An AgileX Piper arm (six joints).
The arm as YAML. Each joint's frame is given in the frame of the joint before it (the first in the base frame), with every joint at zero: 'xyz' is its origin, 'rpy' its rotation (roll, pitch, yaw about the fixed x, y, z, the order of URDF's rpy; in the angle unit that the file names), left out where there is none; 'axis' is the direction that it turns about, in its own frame. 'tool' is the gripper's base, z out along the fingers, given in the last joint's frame.
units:
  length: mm
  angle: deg
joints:
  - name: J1
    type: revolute
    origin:
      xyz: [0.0, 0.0, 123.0]
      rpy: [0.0, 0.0, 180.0]
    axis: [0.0, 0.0, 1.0]
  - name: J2
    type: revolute
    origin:
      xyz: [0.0, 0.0, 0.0]
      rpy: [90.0, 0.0, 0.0]
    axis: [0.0, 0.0, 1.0]
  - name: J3
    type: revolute
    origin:
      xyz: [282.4, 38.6, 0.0]
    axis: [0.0, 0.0, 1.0]
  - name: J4
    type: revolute
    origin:
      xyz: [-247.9, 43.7, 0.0]
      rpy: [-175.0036, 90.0, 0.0]
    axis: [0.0, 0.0, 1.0]
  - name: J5
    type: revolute
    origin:
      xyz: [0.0, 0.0, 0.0]
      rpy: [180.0, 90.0, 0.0]
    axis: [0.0, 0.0, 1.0]
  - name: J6
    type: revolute
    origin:
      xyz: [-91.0, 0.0, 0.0]
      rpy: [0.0, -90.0, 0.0]
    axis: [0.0, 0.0, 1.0]
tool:
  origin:
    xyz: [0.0, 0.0, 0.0]
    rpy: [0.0, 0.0, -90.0]
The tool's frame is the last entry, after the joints.
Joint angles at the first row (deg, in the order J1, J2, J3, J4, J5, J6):
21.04, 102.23, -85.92, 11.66, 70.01, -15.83
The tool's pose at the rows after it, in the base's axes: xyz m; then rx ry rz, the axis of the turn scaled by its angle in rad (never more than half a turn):
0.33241, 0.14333, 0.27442, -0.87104, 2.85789, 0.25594
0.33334, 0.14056, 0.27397, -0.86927, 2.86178, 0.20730
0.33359, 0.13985, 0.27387, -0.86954, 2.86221, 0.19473
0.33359, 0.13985, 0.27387, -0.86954, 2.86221, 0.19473
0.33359, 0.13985, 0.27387, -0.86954, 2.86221, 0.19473
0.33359, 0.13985, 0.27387, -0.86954, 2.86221, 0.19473
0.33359, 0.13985, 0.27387, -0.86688, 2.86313, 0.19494
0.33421, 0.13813, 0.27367, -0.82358, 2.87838, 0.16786
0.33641, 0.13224, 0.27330, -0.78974, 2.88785, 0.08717
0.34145, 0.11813, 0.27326, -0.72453, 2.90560, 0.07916
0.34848, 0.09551, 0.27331, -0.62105, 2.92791, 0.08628
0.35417, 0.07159, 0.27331, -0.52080, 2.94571, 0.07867
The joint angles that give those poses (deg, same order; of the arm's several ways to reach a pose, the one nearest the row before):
21.04, 102.23, -85.92, 9.72, 70.01, -15.50
21.04, 102.23, -85.92, 7.74, 70.03, -14.85
21.04, 102.23, -85.92, 7.23, 70.03, -14.72
21.04, 102.23, -85.92, 7.23, 70.03, -14.72
21.04, 102.23, -85.92, 7.23, 70.03, -14.72
21.04, 102.23, -85.92, 7.23, 70.03, -14.72
21.04, 102.23, -85.92, 7.23, 70.03, -14.61
21.04, 102.23, -85.92, 6.00, 70.03, -12.52
20.83, 102.23, -85.92, 2.65, 70.03, -10.48
18.49, 102.23, -85.92, 2.50, 70.13, -10.18
14.60, 102.23, -85.92, 3.08, 70.13, -10.18
10.70, 102.23, -85.92, 3.08, 70.13, -10.18

